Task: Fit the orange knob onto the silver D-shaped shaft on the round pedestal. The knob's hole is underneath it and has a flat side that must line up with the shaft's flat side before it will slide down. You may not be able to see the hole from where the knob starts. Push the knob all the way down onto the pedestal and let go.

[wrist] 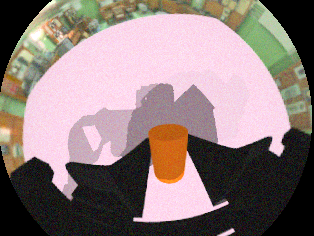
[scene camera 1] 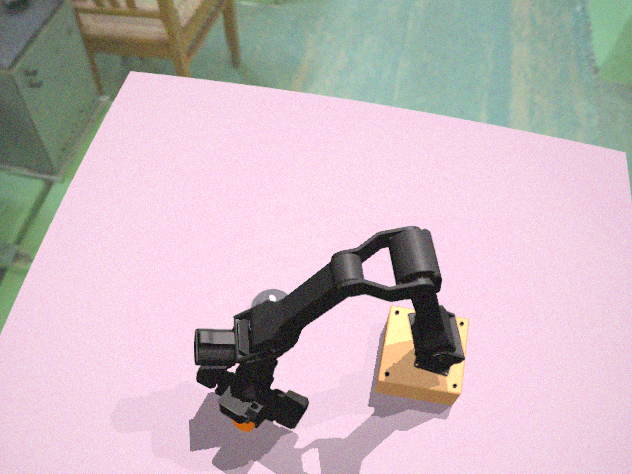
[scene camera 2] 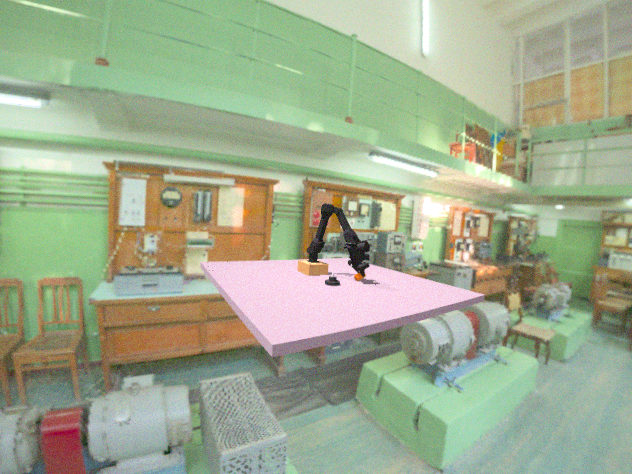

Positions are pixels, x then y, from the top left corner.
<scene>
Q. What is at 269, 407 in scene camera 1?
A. My gripper.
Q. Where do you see an orange knob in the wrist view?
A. At 168, 143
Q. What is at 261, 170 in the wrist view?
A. My gripper.
</scene>
